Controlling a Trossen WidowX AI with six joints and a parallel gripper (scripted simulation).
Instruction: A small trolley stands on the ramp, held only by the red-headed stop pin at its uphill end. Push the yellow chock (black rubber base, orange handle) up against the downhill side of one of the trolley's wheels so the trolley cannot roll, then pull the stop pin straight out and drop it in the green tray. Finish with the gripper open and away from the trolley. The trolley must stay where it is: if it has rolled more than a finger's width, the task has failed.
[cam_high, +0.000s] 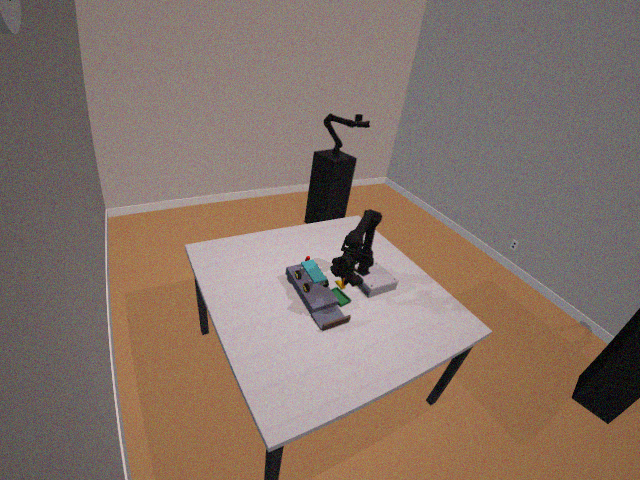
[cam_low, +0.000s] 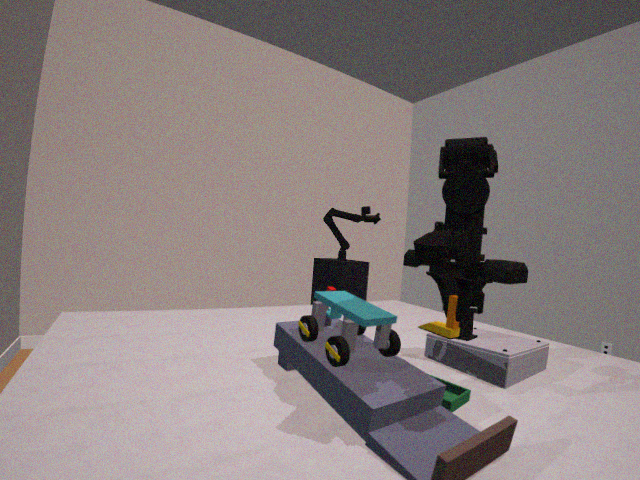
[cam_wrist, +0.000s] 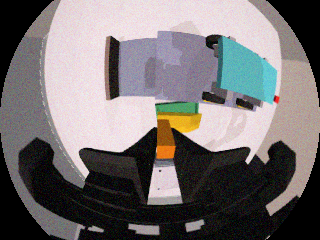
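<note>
My gripper tip is 20 mm short of the stop pin, 260 mm to the left of it and 20 mm above it. Round my gripper tip: yellow chock 20 mm to the right, 10 mm below; then green tray 40 mm behind, 50 mm to the right, 160 mm below; then trolley 60 mm ahead, 160 mm to the right, 40 mm below.
</note>
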